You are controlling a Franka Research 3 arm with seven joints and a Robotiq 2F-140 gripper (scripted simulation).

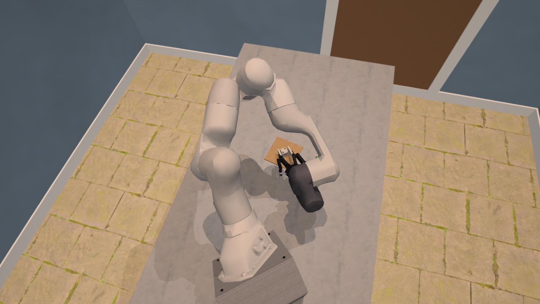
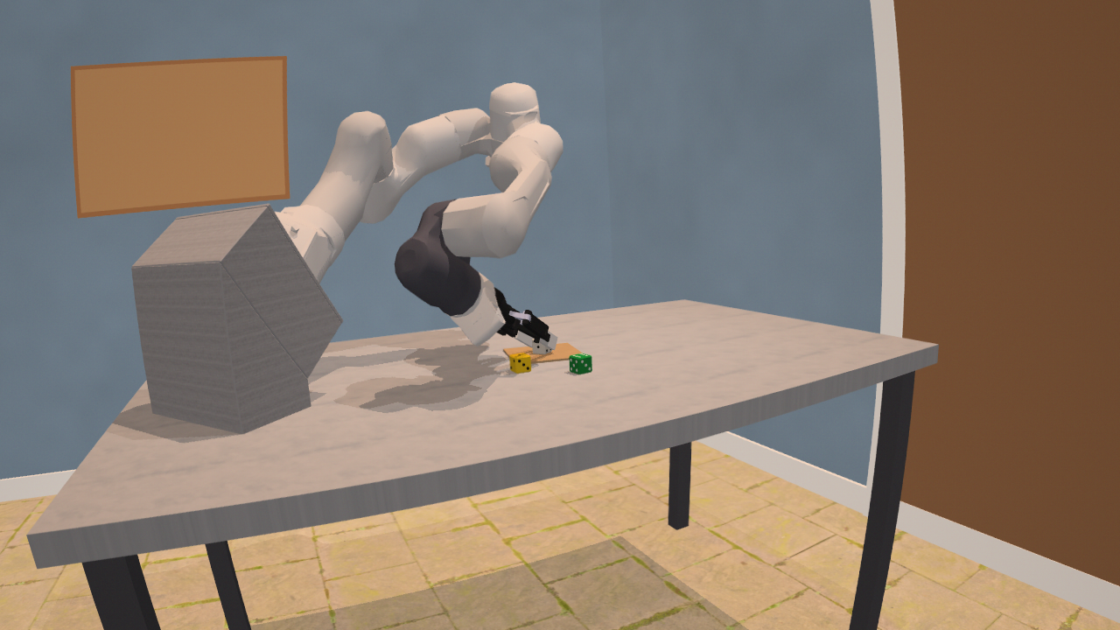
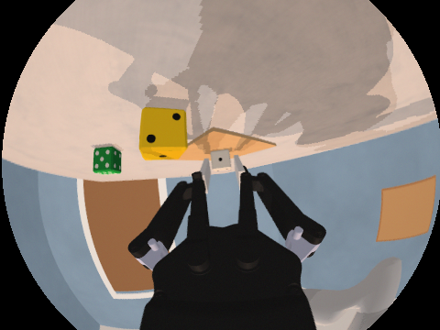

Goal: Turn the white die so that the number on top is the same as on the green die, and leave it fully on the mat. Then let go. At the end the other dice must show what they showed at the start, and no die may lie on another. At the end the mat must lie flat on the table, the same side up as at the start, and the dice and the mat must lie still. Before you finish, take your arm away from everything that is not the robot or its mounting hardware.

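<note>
Now: the white die 2 cm below my hand, 1 cm to the left of it and 1 cm ahead of it. Also, from my hand: mat 4 cm below, 2 cm to the left, 2 cm ahead; yellow die 10 cm to the right, 6 cm behind, 2 cm below; green die 15 cm to the right, 4 cm ahead, 2 cm below.
</note>
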